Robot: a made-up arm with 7 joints.
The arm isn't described. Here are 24 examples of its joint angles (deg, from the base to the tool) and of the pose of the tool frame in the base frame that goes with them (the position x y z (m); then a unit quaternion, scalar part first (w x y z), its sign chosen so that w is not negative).
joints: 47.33 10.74 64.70 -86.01 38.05 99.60 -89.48
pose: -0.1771 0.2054 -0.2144 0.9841 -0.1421 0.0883 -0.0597
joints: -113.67 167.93 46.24 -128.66 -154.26 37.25 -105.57
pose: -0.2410 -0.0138 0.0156 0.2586 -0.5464 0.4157 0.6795
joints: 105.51 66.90 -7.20 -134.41 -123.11 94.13 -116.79
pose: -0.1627 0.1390 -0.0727 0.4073 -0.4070 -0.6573 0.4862
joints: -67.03 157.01 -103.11 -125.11 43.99 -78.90 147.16
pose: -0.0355 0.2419 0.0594 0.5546 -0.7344 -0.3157 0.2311
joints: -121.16 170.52 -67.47 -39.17 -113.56 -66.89 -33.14
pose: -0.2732 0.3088 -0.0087 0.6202 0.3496 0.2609 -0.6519
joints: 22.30 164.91 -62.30 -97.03 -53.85 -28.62 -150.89
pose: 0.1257 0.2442 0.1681 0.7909 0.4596 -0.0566 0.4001
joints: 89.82 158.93 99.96 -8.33 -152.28 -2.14 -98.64
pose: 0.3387 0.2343 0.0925 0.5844 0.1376 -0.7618 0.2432
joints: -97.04 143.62 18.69 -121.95 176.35 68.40 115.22
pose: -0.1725 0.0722 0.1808 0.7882 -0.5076 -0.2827 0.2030
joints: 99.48 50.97 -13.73 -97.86 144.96 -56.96 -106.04
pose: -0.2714 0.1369 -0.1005 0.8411 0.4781 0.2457 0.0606
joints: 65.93 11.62 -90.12 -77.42 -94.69 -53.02 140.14
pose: -0.2600 -0.1710 -0.1854 0.5287 -0.7687 0.3587 -0.0298
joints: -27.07 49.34 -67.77 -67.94 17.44 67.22 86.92
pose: 0.2262 0.1306 -0.2737 0.8949 0.3049 -0.1961 0.2604
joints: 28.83 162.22 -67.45 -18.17 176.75 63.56 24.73
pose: 0.1631 0.1972 0.3358 0.5651 0.4080 -0.4597 0.5503
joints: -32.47 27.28 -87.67 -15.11 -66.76 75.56 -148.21
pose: 0.2286 0.1229 -0.3333 0.5212 -0.1078 -0.8110 0.2427
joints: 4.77 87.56 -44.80 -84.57 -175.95 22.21 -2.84
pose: 0.1119 0.2926 -0.1529 0.6647 -0.3620 -0.1453 0.6372
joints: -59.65 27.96 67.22 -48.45 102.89 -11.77 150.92
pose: 0.3369 0.2125 -0.0679 0.6768 0.6495 -0.3407 -0.0624
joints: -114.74 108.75 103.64 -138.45 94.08 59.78 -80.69
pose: -0.1139 0.1793 -0.0318 0.5181 -0.7223 0.3747 -0.2635
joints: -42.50 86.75 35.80 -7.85 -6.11 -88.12 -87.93
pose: 0.1197 0.4019 0.0480 0.0928 -0.9696 0.1482 0.1710
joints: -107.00 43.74 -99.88 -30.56 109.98 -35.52 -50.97
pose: 0.3968 0.0391 0.1255 0.2918 0.3650 -0.8438 -0.2638
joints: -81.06 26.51 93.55 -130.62 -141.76 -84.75 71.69
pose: 0.1489 0.1813 0.0302 0.3869 0.5771 -0.7191 0.0097
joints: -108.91 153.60 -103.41 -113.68 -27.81 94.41 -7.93
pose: -0.0045 0.2770 0.0515 0.4475 0.8669 0.1542 0.1565
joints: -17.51 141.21 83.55 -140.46 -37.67 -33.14 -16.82
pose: -0.0450 -0.0169 0.2036 0.8067 -0.4924 -0.0794 0.3170
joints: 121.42 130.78 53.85 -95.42 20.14 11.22 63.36
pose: 0.1440 0.2566 -0.1395 0.9626 0.1040 -0.1340 -0.2111
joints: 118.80 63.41 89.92 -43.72 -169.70 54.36 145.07
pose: -0.1723 0.3043 0.2113 0.4073 0.6957 0.0868 -0.5854
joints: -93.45 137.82 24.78 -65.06 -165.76 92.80 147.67
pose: -0.2310 0.2099 0.2216 0.7271 -0.6580 0.1013 0.1676
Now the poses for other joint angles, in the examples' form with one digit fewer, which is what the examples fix.
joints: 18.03 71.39 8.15 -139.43 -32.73 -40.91 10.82
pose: 0.114 0.165 -0.068 0.050 0.101 -0.673 -0.731
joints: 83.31 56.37 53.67 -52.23 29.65 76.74 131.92
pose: -0.221 0.333 0.003 0.197 -0.558 0.228 -0.773
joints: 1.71 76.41 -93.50 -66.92 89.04 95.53 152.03
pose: -0.020 0.292 -0.243 0.104 0.760 0.122 0.630
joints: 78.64 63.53 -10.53 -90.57 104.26 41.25 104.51
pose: -0.185 0.234 -0.155 0.130 0.113 0.222 0.960
